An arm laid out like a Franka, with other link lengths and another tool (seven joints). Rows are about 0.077 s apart.
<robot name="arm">
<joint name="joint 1" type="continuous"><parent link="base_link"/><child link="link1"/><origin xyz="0.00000 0.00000 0.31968" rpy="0.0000 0.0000 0.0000"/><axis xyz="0 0 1"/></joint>
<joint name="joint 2" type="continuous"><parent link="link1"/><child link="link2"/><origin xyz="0.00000 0.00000 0.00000" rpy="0.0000 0.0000 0.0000"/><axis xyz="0 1 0"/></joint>
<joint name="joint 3" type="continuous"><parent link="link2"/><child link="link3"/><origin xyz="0.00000 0.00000 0.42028" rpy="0.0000 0.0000 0.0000"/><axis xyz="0 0 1"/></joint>
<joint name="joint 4" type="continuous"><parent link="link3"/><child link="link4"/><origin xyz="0.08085 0.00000 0.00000" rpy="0.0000 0.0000 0.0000"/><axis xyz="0 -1 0"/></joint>
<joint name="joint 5" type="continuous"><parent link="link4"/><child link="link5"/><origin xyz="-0.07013 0.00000 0.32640" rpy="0.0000 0.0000 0.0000"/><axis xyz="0 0 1"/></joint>
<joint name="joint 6" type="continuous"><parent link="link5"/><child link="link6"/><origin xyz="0.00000 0.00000 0.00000" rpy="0.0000 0.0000 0.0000"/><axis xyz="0 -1 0"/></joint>
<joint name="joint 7" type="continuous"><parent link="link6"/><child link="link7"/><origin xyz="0.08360 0.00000 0.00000" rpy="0.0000 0.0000 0.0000"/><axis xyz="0 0 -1"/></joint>
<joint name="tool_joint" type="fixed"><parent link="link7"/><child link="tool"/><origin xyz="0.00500 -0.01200 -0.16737" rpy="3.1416 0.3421 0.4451"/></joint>
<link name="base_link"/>
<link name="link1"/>
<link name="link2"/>
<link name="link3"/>
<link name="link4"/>
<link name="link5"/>
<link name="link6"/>
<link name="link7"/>
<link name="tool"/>
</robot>
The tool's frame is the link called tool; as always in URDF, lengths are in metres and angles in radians. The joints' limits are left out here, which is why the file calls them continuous.
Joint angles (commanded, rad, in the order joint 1, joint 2, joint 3, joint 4, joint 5, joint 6, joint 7), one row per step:
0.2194 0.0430 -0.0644 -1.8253 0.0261 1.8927 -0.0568
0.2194 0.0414 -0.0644 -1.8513 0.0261 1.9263 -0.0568
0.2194 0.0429 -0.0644 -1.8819 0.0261 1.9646 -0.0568
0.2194 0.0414 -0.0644 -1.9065 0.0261 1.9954 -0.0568
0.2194 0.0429 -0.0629 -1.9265 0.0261 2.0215 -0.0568
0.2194 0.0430 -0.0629 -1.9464 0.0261 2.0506 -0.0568
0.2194 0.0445 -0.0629 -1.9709 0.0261 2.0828 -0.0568
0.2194 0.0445 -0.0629 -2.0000 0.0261 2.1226 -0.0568
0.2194 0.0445 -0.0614 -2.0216 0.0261 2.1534 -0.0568
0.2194 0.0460 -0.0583 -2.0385 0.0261 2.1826 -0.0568
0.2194 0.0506 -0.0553 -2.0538 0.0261 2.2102 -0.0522
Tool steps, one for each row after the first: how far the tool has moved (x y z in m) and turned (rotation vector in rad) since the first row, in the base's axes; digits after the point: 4 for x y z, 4 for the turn. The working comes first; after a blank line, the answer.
Tool pose at each row, in the base's axes (x y z in m, rotation vector in rad; the steps are taken from these numbers as rounded here):
0.5196 0.0735 0.5421 2.8588 0.9638 -0.4505
0.5197 0.0733 0.5351 2.8599 0.9618 -0.4368
0.5200 0.0732 0.5249 2.8605 0.9598 -0.4275
0.5194 0.0729 0.5181 2.8614 0.9580 -0.4160
0.5195 0.0736 0.5114 2.8609 0.9587 -0.4091
0.5197 0.0735 0.5057 2.8617 0.9568 -0.3955
0.5194 0.0734 0.4977 2.8621 0.9550 -0.3862
0.5188 0.0731 0.4894 2.8628 0.9525 -0.3703
0.5182 0.0736 0.4834 2.8625 0.9526 -0.3564
0.5186 0.0752 0.4785 2.8613 0.9549 -0.3400
0.5194 0.0767 0.4725 2.8629 0.9511 -0.3287

0.0001 -0.0002 -0.0070 0.0012 -0.0091 -0.0008
0.0004 -0.0003 -0.0172 0.0017 -0.0153 -0.0017
-0.0002 -0.0006 -0.0240 0.0028 -0.0229 -0.0025
-0.0001 0.0001 -0.0307 0.0032 -0.0275 -0.0015
0.0001 0.0000 -0.0364 0.0043 -0.0365 -0.0022
-0.0002 -0.0001 -0.0444 0.0048 -0.0427 -0.0030
-0.0008 -0.0004 -0.0527 0.0060 -0.0533 -0.0039
-0.0014 0.0001 -0.0587 0.0072 -0.0625 -0.0030
-0.0010 0.0017 -0.0636 0.0087 -0.0731 -0.0006
-0.0002 0.0032 -0.0696 0.0099 -0.0807 -0.0028

